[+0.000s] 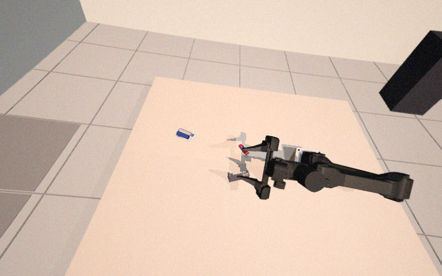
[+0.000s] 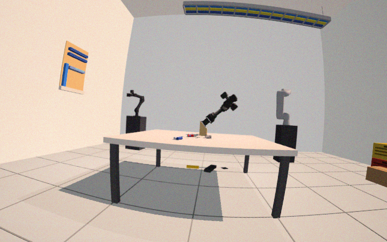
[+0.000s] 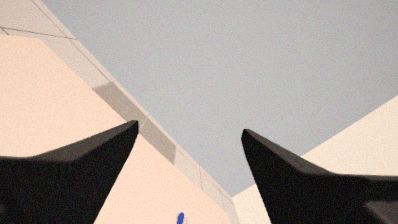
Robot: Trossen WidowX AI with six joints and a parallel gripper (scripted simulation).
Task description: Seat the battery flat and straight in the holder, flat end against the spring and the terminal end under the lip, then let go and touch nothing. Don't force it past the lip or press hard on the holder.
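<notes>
My gripper tip is 7 cm past the battery, 34 cm to the left of it and 34 cm above it.
</notes>
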